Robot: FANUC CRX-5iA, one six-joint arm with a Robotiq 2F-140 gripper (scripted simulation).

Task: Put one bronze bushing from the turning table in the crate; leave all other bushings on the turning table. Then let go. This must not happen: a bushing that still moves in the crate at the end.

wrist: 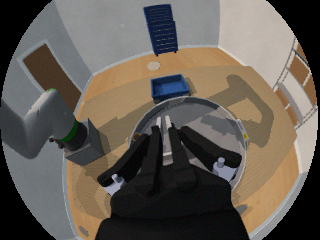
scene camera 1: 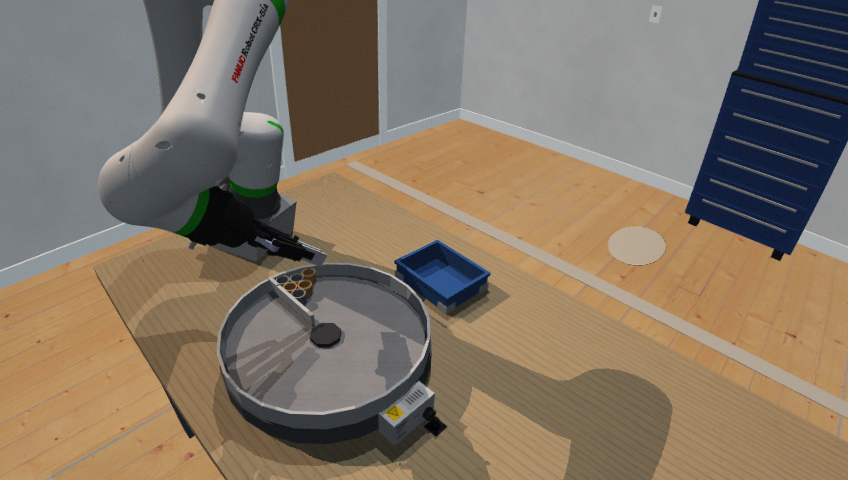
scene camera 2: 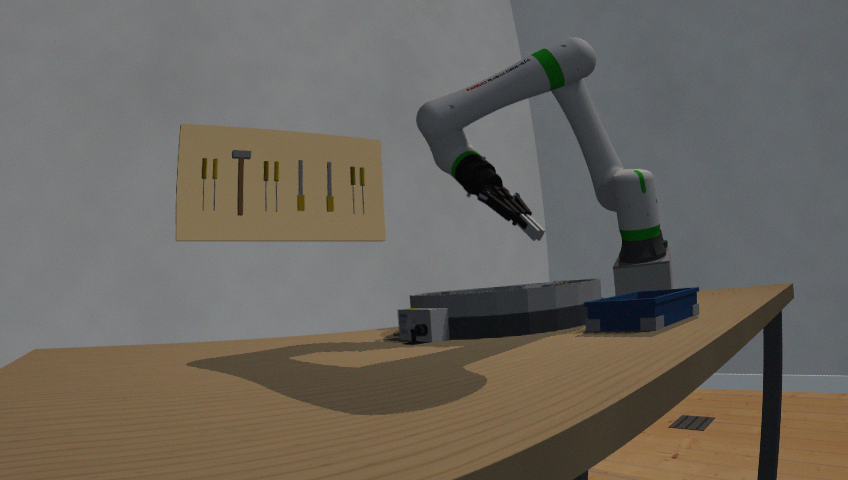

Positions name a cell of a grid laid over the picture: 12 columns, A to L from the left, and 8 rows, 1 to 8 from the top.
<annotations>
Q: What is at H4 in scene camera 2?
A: My gripper.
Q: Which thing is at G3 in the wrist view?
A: A blue crate.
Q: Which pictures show my gripper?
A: The wrist view, scene camera 1 and scene camera 2: all of them.
</annotations>
